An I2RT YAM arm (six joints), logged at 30 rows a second.
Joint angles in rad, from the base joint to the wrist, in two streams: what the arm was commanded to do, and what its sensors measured. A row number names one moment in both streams.
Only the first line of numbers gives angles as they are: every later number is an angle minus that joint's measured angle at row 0.
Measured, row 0:
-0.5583 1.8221 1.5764 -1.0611 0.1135 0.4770
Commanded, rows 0 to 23:
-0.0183 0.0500 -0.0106 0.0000 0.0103 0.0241
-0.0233 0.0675 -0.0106 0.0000 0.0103 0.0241
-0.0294 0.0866 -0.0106 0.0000 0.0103 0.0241
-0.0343 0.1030 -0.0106 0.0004 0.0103 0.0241
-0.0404 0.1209 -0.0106 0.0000 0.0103 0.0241
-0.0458 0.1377 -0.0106 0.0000 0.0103 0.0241
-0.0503 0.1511 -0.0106 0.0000 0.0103 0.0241
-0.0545 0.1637 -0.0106 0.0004 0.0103 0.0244
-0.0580 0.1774 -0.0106 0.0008 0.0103 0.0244
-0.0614 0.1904 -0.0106 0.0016 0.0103 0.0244
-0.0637 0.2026 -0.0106 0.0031 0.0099 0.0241
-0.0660 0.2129 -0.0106 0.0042 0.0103 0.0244
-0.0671 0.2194 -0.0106 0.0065 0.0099 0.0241
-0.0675 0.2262 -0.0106 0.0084 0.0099 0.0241
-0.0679 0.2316 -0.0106 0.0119 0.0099 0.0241
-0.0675 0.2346 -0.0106 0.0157 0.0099 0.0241
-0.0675 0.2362 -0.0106 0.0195 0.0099 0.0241
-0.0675 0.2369 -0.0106 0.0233 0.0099 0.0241
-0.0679 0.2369 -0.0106 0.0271 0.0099 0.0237
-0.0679 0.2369 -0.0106 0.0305 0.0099 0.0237
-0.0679 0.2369 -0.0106 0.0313 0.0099 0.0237
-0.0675 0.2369 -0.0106 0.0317 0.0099 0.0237
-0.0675 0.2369 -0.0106 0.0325 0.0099 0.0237
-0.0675 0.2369 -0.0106 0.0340 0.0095 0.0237
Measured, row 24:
-0.0648 0.2354 0.0000 0.0344 0.0034 0.0035
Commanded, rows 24 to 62:
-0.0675 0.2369 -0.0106 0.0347 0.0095 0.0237
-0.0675 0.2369 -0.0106 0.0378 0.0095 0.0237
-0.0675 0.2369 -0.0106 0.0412 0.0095 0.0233
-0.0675 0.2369 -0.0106 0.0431 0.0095 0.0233
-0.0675 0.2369 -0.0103 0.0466 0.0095 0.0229
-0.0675 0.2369 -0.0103 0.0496 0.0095 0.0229
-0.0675 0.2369 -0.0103 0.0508 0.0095 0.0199
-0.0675 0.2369 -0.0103 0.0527 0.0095 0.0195
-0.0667 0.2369 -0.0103 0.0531 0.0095 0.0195
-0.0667 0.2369 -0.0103 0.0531 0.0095 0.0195
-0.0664 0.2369 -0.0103 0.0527 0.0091 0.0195
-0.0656 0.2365 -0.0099 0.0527 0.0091 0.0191
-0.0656 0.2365 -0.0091 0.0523 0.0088 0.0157
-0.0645 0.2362 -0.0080 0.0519 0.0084 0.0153
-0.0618 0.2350 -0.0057 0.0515 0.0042 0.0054
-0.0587 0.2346 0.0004 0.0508 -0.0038 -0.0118
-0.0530 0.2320 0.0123 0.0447 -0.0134 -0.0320
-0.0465 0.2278 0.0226 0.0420 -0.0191 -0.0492
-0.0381 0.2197 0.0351 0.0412 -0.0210 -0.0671
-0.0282 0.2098 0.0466 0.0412 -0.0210 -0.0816
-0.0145 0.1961 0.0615 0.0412 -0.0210 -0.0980
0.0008 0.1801 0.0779 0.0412 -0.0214 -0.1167
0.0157 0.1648 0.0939 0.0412 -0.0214 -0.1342
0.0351 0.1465 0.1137 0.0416 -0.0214 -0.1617
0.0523 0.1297 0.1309 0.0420 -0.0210 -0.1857
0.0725 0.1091 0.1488 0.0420 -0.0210 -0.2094
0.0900 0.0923 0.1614 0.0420 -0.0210 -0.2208
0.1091 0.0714 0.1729 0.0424 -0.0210 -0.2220
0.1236 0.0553 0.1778 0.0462 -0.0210 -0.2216
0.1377 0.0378 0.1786 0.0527 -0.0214 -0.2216
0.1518 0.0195 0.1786 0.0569 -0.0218 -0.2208
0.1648 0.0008 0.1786 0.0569 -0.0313 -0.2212
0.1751 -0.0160 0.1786 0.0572 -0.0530 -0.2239
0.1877 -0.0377 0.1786 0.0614 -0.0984 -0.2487
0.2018 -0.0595 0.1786 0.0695 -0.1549 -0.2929
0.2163 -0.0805 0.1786 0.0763 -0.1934 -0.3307
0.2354 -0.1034 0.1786 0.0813 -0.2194 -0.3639
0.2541 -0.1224 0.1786 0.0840 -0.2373 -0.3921
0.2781 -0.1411 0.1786 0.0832 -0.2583 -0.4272
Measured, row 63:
0.2255 -0.0927 0.1709 0.0813 -0.1392 -0.3013
